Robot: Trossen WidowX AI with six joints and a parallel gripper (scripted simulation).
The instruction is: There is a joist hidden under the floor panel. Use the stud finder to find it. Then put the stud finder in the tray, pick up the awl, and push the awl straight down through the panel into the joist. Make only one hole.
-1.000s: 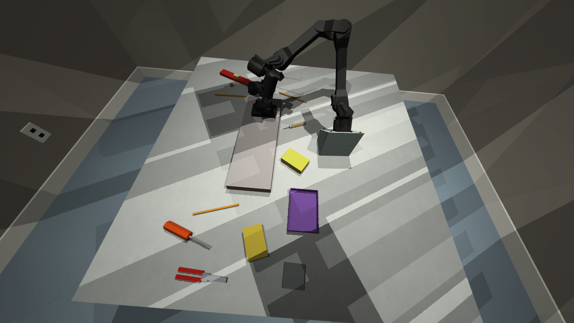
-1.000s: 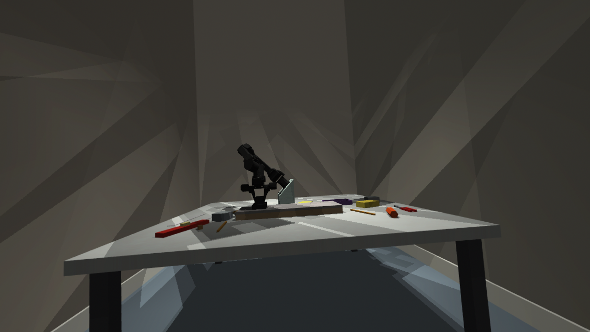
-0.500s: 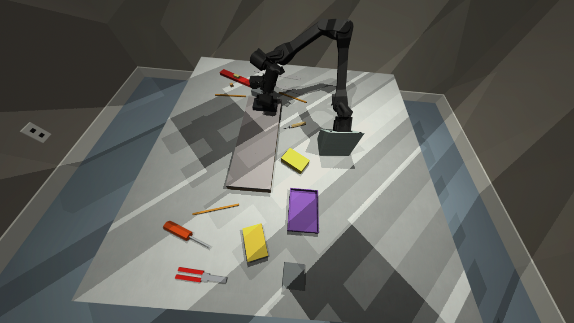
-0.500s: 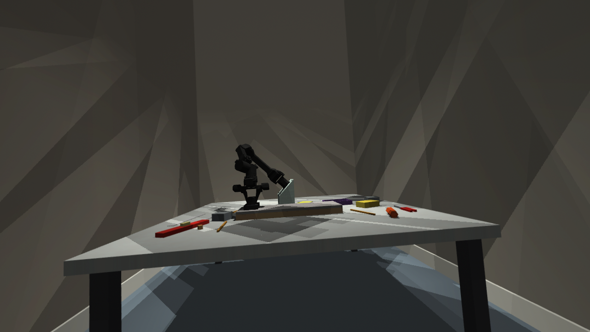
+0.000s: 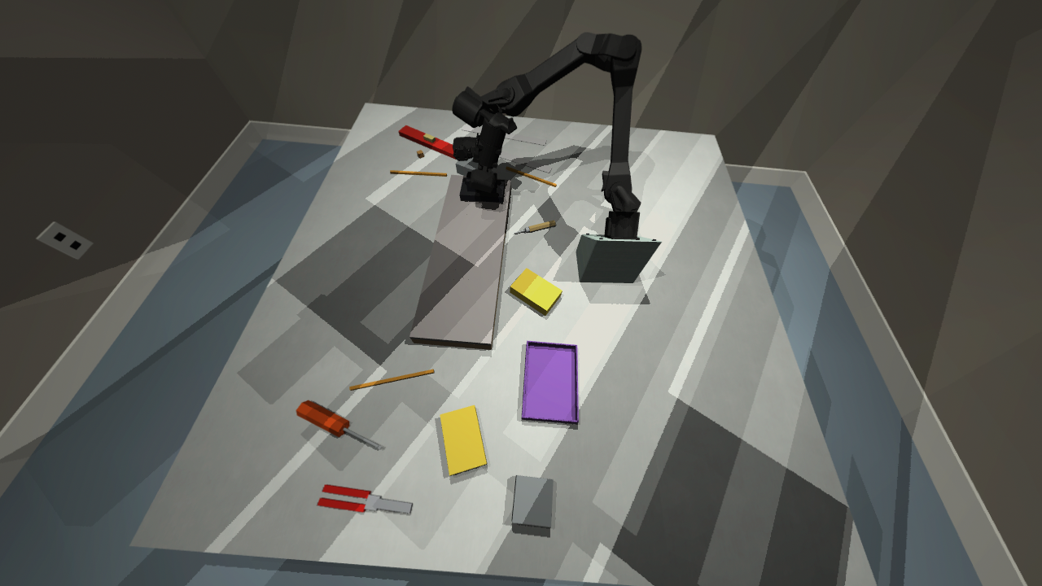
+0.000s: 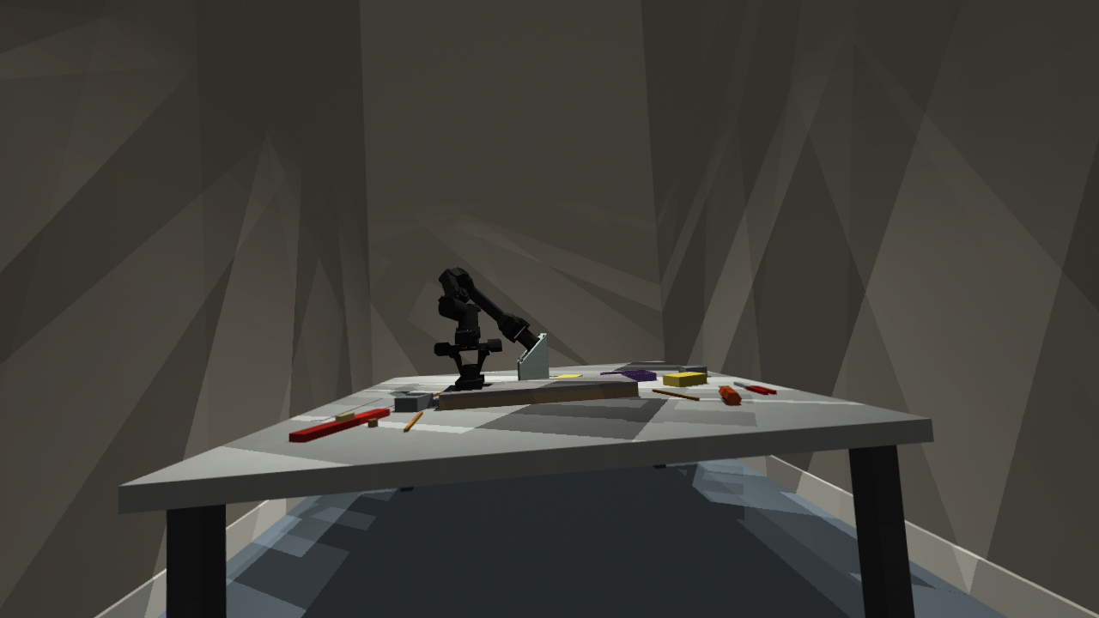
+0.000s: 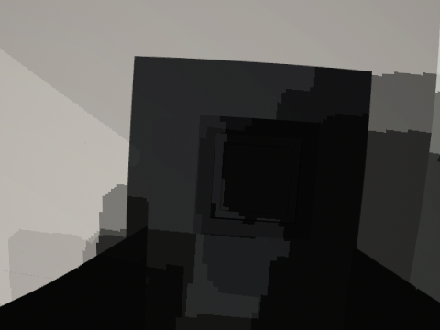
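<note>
Now: gripper tip 53 cm to the right of the purple tray, 19 cm past it and 5 cm above it. From my gripper tip the other things lie so: awl (15 cm behind, 9 cm to the left, 6 cm below); stud finder (2 cm above, 1 cm ahead); red level (26 cm to the right, 19 cm ahead, 5 cm below).
</note>
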